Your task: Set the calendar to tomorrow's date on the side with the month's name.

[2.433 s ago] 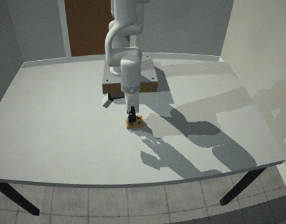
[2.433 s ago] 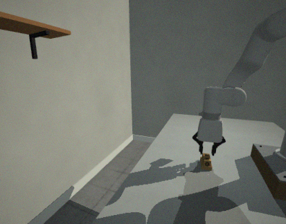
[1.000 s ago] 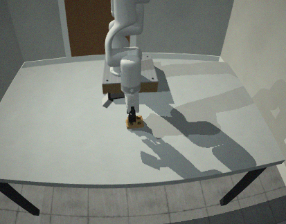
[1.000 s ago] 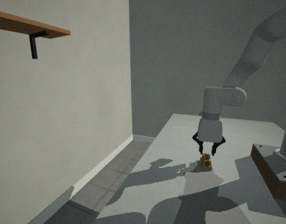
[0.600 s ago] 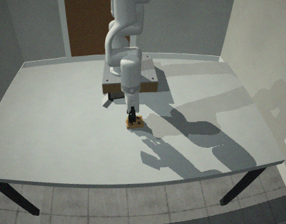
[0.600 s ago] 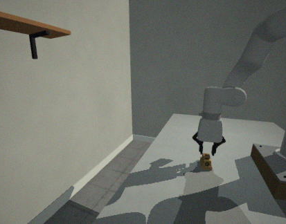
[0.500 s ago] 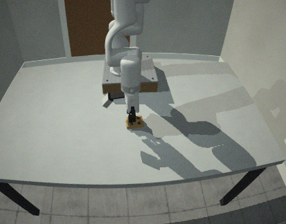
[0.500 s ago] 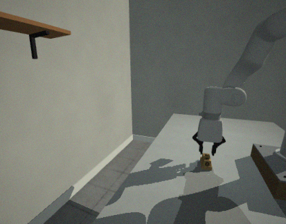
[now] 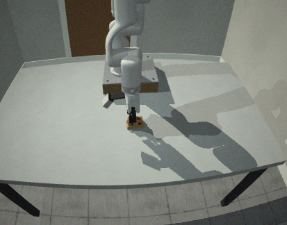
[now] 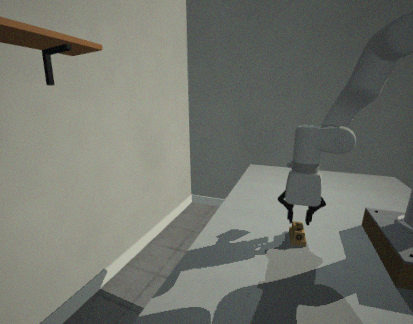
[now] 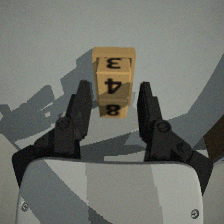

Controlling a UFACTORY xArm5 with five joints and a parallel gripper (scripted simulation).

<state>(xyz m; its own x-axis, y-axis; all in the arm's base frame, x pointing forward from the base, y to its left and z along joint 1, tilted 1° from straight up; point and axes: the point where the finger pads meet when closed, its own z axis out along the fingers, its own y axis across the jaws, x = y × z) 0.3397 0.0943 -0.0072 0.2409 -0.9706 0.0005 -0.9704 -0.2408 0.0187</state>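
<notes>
My gripper is now 2 cm to the right of the wooden calendar tray and 6 cm above it.
</notes>
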